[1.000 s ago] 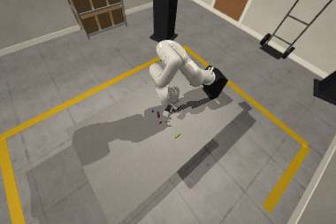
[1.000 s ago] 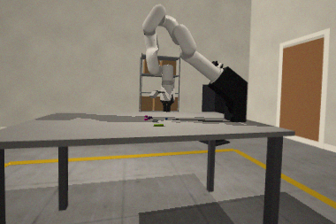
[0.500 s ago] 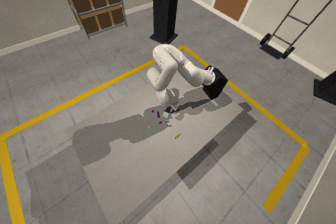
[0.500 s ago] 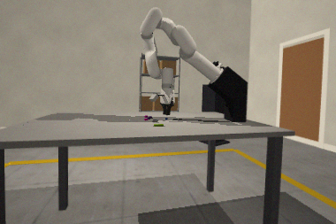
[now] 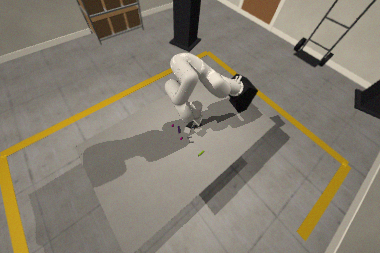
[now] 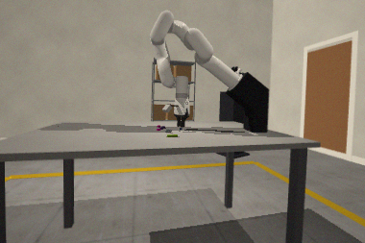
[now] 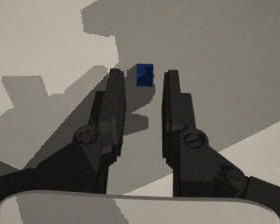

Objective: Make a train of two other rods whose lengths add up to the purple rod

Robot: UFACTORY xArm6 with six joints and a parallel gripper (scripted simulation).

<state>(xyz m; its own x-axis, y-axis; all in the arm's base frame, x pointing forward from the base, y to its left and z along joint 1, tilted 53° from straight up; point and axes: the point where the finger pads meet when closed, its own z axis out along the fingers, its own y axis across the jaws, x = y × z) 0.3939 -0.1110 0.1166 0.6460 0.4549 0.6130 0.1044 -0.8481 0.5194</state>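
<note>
Right now my hand is 3 cm above the blue rod. The rest, counted from my hand: lime rod 16 cm to the left, 15 cm ahead, 3 cm below; purple rod 9 cm to the right, 8 cm ahead, 3 cm below.
</note>
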